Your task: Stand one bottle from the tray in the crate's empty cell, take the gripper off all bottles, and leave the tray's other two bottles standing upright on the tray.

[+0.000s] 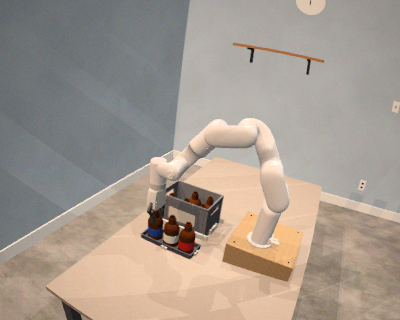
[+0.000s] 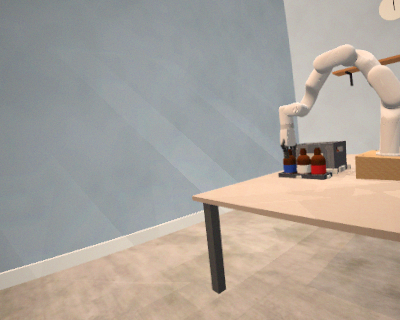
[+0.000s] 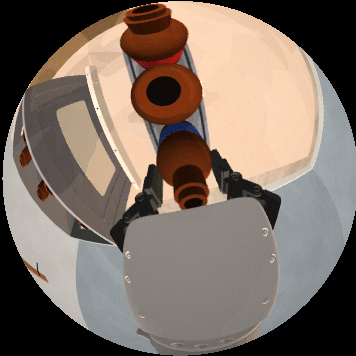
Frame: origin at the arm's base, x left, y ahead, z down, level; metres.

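Seen in the pictures: gripper, fingertip midpoint: (image 1: 156, 219) (image 2: 290, 157) (image 3: 184, 165); arm's base, origin of the base link: (image 1: 259, 240) (image 2: 390, 155).
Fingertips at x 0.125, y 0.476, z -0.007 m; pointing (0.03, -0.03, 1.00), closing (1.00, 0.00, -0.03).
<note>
Offsets run from my fingertips to a thing's top centre. "*": to the spot under its first point. Level surfaces: height alone.
My gripper (image 1: 155, 217) (image 2: 288, 154) (image 3: 184, 165) is shut on the blue-labelled brown bottle {dz -0.052, dx +0.000, dy +0.005 m} (image 1: 155, 231) (image 2: 289, 169) (image 3: 184, 154), which stands upright at the left end of the dark tray (image 1: 193, 253) (image 2: 287, 175) (image 3: 202, 125). The white-labelled bottle {dz -0.052, dx +0.002, dy -0.085 m} (image 1: 171, 238) (image 2: 303, 168) (image 3: 142, 107) stands beside it in the middle, and the red-labelled bottle {dz -0.052, dx +0.008, dy -0.171 m} (image 1: 186, 244) (image 2: 318, 169) (image 3: 155, 42) at the other end. The grey crate {dz -0.067, dx -0.218, dy -0.069 m} (image 1: 202, 221) (image 2: 327, 151) (image 3: 45, 112) stands behind the tray with several brown bottles inside; its walls hide most of the cells, and I cannot tell which is empty.
The arm stands on a wooden block (image 1: 257, 260) (image 2: 377, 167) to the right of the tray and crate. A pale strip {* dz +0.078, dx -0.117, dy -0.059 m} (image 3: 107, 132) runs along the crate's foot, between crate and tray. The table {dz +0.108 m} (image 1: 120, 265) (image 2: 260, 200) has its edge near the blue-labelled bottle.
</note>
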